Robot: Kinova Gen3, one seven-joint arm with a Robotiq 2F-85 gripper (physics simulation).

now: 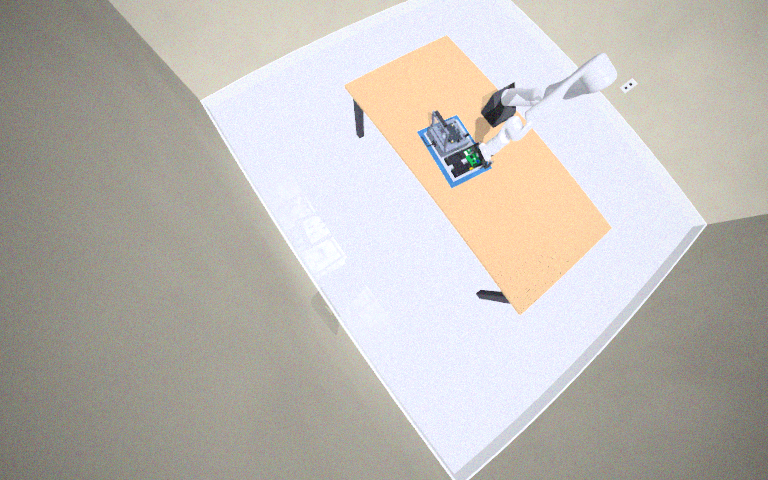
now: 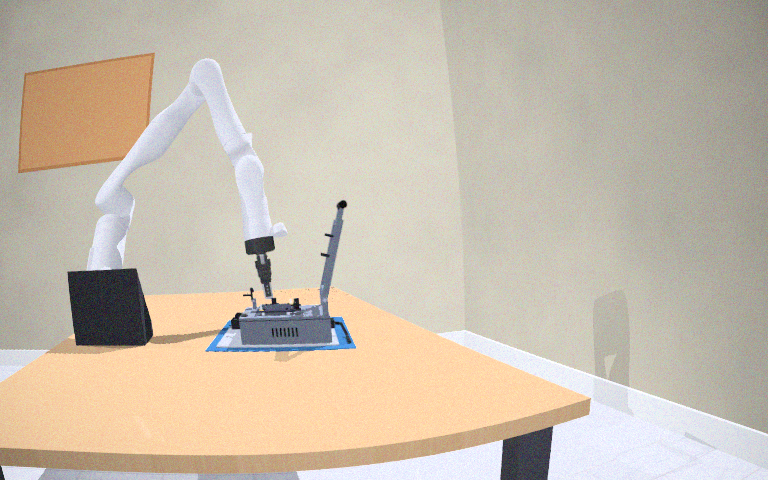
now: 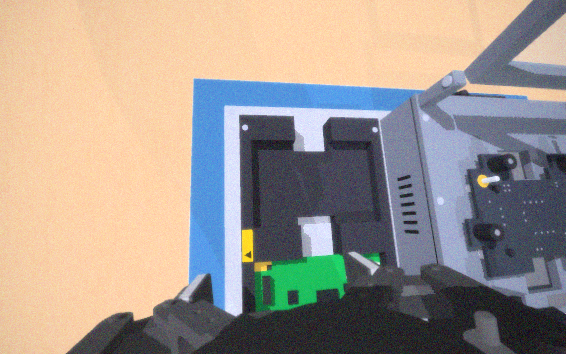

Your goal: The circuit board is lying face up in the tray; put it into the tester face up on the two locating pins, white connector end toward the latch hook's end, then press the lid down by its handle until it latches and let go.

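Frame: origin at the arm's base, x ahead, y left, z up, level; millimetres.
Seen in the pictures: gripper, fingertip midpoint: (image 1: 474,161) (image 2: 269,298) (image 3: 280,278); arm's base at its link origin: (image 1: 506,97) (image 2: 102,288).
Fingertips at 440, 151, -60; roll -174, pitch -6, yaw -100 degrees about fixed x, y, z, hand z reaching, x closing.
Pixels of each thing's top centre, then the offset from my fingertips to it, as dx, dy, dz. "spot": a spot on its surface instead. Level surfaces: height alone.
- green circuit board at its top centre: (image 3: 326,304) (image 1: 472,156) -40, -31, -35
- dark tray at a spot on its surface: (image 3: 317,182) (image 1: 458,163) spot: +55, -60, -45
- black handle at its top centre: (image 2: 342,199) +104, -293, +215
- blue mat at its surface level: dz -61
- wooden table at its surface level: dz -62
The green circuit board (image 1: 472,158) (image 3: 303,277) lies face up at the near end of the dark tray (image 1: 458,167) (image 3: 317,182), its near part hidden under my gripper. My gripper (image 1: 483,154) (image 2: 268,291) (image 3: 280,278) is open and empty, pointing down, with one finger on each side of the board, just above it. The grey tester (image 1: 449,135) (image 2: 284,329) (image 3: 411,197) stands next to the tray. Its lid (image 2: 331,259) stands open, nearly upright, with the black handle (image 2: 341,204) at the top.
The tray and tester sit on a blue mat (image 1: 449,180) (image 2: 344,344) (image 3: 208,158) on the wooden table (image 1: 525,229) (image 2: 382,405) (image 3: 159,140). A dark block (image 1: 498,105), from which the arm rises, stands at the table's edge beside the mat.
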